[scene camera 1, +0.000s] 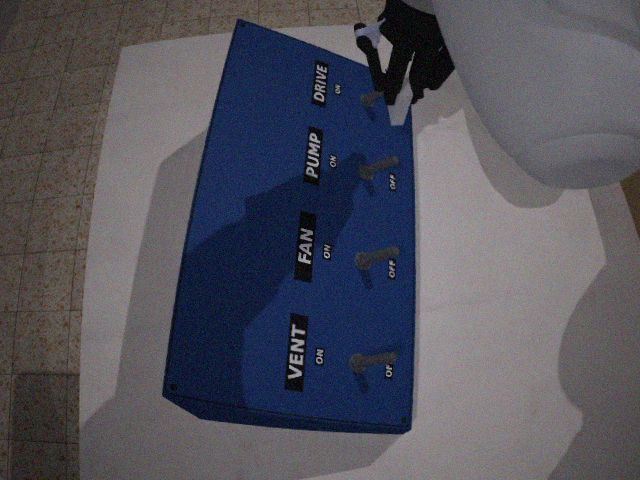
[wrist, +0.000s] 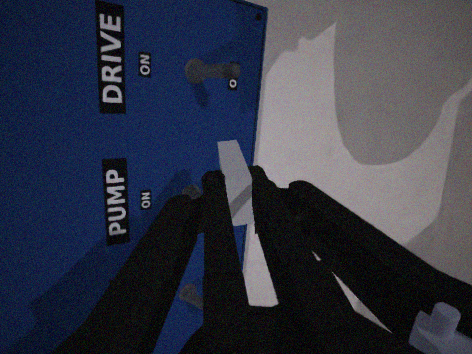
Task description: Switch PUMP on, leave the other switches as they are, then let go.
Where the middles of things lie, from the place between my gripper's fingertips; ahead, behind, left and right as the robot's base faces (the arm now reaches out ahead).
Scene:
I see the blue switch panel [scene camera 1: 274, 305] 11 cm ahead of my hand, 10 cm to the left of it and 7 cm below it.

